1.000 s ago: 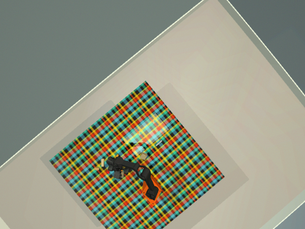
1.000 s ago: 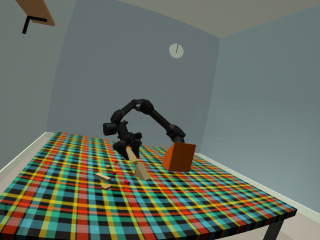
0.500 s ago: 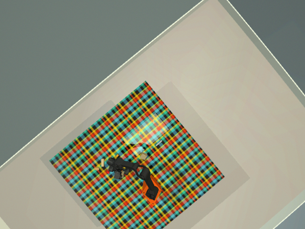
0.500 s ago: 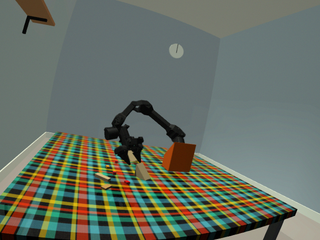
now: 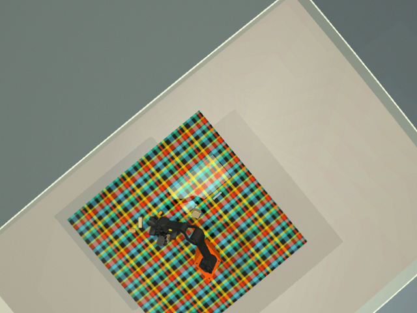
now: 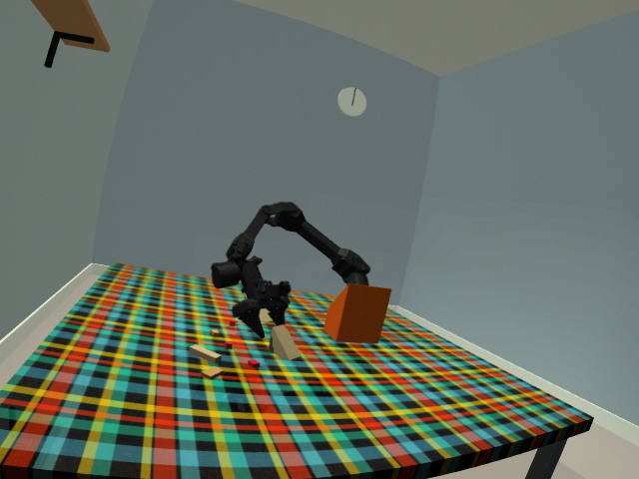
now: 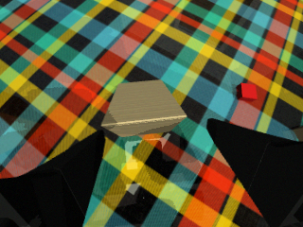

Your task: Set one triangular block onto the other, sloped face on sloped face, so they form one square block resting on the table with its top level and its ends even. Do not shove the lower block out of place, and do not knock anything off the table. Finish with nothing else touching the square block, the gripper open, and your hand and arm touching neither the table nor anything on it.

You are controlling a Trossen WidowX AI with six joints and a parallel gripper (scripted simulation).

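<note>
The triangular block is 20 mm behind my gripper tip, 10 mm to the left of it and 20 mm below it. From my gripper tip the other things lie so: orange cube 140 mm ahead, 80 mm to the right, 40 mm below.
</note>
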